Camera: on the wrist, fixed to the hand. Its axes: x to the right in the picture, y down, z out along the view.
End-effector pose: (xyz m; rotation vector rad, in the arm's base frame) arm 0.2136 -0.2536 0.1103 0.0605 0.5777 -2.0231
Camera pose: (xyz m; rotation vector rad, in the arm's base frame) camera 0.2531 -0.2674 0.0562 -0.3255 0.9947 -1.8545
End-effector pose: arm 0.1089 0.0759 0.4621 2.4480 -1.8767 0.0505
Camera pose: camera 0.0540 0.0569 0.4983 2.1715 -1.6397 -0.4607
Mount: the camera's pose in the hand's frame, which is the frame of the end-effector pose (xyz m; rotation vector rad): 0.0062 0.0588 -0.0344 -0.4805 -0.0884 -0.0299
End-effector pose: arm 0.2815 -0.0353 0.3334 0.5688 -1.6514 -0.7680
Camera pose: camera 0.3159 -0.0069 0.3852 0.2204 -1.4673 -1.1805
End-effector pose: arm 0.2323 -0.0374 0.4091 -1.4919 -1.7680 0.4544
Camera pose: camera 0.2972 -0.0236 0.3925 -1.7859 -2.0646 0.0778
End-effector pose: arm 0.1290 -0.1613 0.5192 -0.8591 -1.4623 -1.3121
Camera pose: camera 0.1889 -0.1853 0.5420 -1.2191 -1.2440 -1.7011
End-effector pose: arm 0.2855 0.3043 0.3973 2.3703 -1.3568 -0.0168
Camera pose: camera 0.2475 0.2848 0.4507 2.0004 -1.1928 -0.4133
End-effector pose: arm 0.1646 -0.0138 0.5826 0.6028 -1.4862 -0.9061
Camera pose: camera 0.2057 0.0075 0.6329 0.2333 -1.2735 -1.2745
